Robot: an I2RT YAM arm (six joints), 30 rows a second.
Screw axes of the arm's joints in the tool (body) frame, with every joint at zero. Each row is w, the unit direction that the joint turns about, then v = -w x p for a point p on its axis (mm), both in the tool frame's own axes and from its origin. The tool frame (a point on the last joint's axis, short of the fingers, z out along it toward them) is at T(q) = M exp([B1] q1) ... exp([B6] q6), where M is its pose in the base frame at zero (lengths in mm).
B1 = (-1, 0, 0, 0, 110.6, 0)
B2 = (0, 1, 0, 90.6, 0, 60)
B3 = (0, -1, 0, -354.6, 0, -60)
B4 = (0, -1, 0, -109.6, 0, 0)
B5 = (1, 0, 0, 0, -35.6, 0)
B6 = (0, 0, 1, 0, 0, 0)
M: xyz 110.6 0 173.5 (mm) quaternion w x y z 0.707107 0 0.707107 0
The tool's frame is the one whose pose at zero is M.
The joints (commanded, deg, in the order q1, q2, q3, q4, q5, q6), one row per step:
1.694 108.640 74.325 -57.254 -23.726 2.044
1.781 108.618 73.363 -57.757 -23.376 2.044
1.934 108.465 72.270 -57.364 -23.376 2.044
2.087 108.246 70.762 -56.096 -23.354 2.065
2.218 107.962 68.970 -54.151 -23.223 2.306
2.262 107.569 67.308 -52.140 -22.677 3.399
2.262 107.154 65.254 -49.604 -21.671 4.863
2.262 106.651 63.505 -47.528 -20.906 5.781
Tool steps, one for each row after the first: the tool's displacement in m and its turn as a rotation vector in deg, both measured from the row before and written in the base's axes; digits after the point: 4 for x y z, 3 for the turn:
-0.0043 0.0002 -0.0038 -0.393 1.432 0.101
-0.0033 0.0008 -0.0036 -0.018 0.547 0.153
-0.0033 0.0007 -0.0049 -0.024 0.028 0.135
-0.0032 0.0005 -0.0057 -0.131 -0.347 -0.082
-0.0028 -0.0002 -0.0047 -0.581 -0.339 -0.935
-0.0034 -0.0007 -0.0061 -1.037 -0.386 -1.321
-0.0033 -0.0006 -0.0043 -0.761 -0.527 -0.841

